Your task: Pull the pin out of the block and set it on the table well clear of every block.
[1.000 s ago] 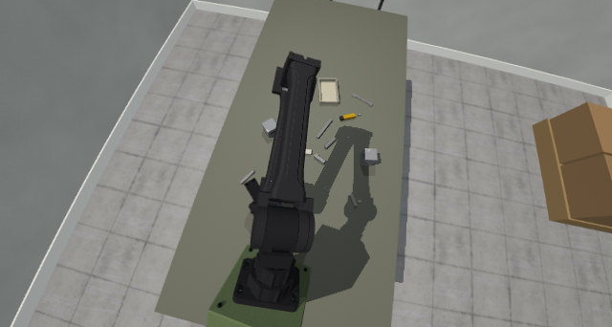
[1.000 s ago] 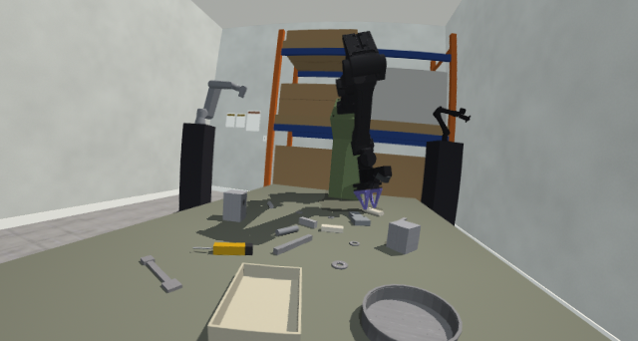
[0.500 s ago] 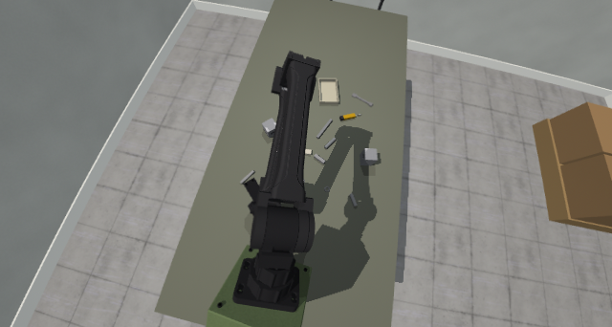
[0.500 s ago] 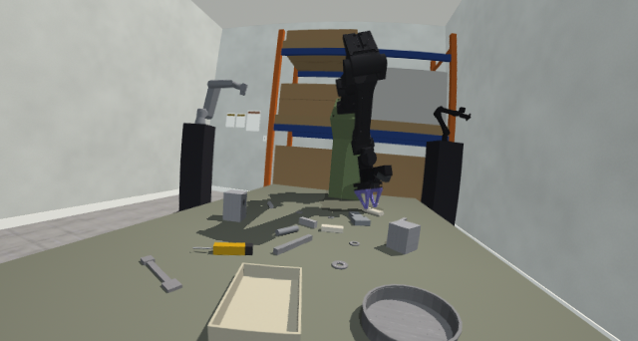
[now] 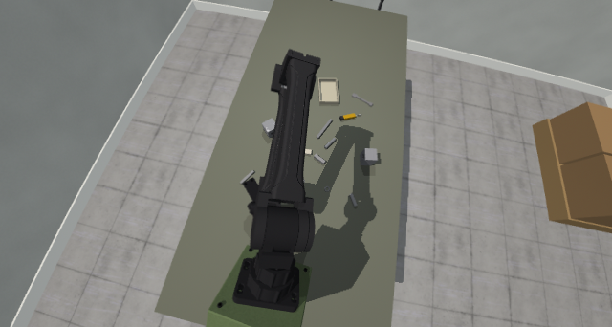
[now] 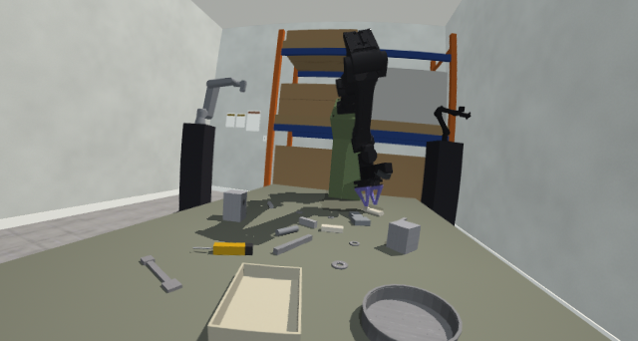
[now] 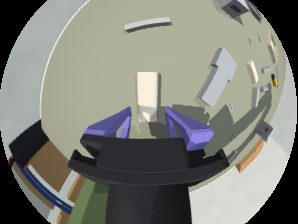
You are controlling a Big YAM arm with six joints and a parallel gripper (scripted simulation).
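Now: the cream pin 1 cm ahead of my hand, 1 cm to the left of it and 3 cm below it. The rest, counted from my hand: cream tray (58 cm ahead, 28 cm to the right, 3 cm below); cream piece (24 cm ahead, 16 cm to the right, 3 cm below); round grey dish (60 cm ahead, 9 cm to the right, 2 cm below).
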